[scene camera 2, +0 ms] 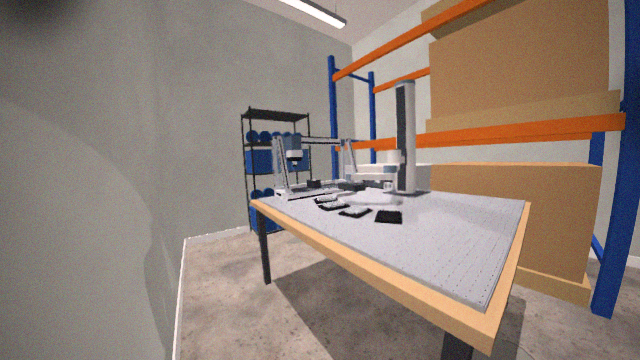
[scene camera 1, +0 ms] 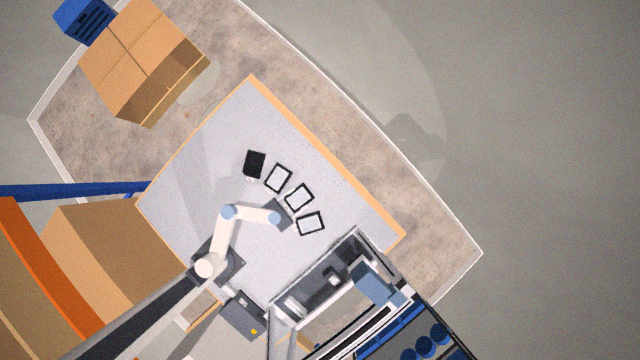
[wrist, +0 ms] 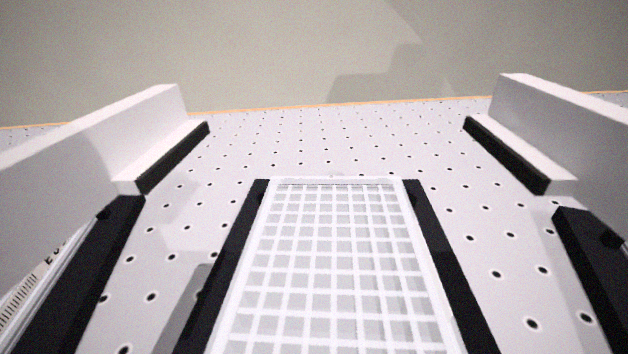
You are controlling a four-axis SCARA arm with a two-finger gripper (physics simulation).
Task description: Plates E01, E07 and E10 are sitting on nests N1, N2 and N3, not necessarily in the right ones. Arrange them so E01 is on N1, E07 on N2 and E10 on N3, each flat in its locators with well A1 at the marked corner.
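Seen in the pictures: gripper, fingertip midpoint: [scene camera 2: 330, 194] [scene camera 1: 300, 197] [wrist: 331, 104]; arm's base, link origin: [scene camera 2: 405, 194].
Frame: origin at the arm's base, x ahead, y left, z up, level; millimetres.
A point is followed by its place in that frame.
Observation:
My gripper [wrist: 331, 104] @[x 736, y -81, z 97 mm] is open, its padded fingers wide apart on either side above the middle plate, with nothing between them. That white gridded plate [scene camera 1: 298, 197] @[x 714, y -75, z 28 mm] [scene camera 2: 333, 205] @[x 747, y -41, z 37 mm] [wrist: 340, 270] @[x 703, y -81, z 39 mm] sits between the black sides of its nest [wrist: 450, 265] @[x 711, y -135, z 25 mm]. Another plate [scene camera 1: 278, 178] @[x 707, y 94, z 28 mm] [scene camera 2: 355, 212] @[x 755, y 143, z 35 mm] and a third plate [scene camera 1: 310, 223] @[x 655, y -241, z 29 mm] [scene camera 2: 326, 199] @[x 673, y -206, z 35 mm] sit in nests on either side of it. In the wrist view, part of a plate label [wrist: 25, 297] @[x 702, y 56, z 32 mm] shows at the lower left, too cut off to read fully. Plate names, nest numbers and the A1 corners cannot be told.
A black nest without a plate [scene camera 1: 254, 164] @[x 657, y 264, z 25 mm] [scene camera 2: 388, 217] @[x 680, y 287, z 25 mm] stands at the end of the row. The dark hand body [scene camera 1: 281, 222] @[x 566, y -108, z 149 mm] [scene camera 2: 351, 185] @[x 620, y -16, z 144 mm] is beside the middle nest. A gantry machine [scene camera 1: 325, 280] @[x 466, y -570, z 60 mm] [scene camera 2: 287, 194] @[x 847, y -452, z 62 mm] stands beyond the row's other end. The pegboard table [scene camera 1: 220, 135] @[x 617, y 573, z 13 mm] [scene camera 2: 450, 240] @[x 719, y 568, z 13 mm] carries everything.

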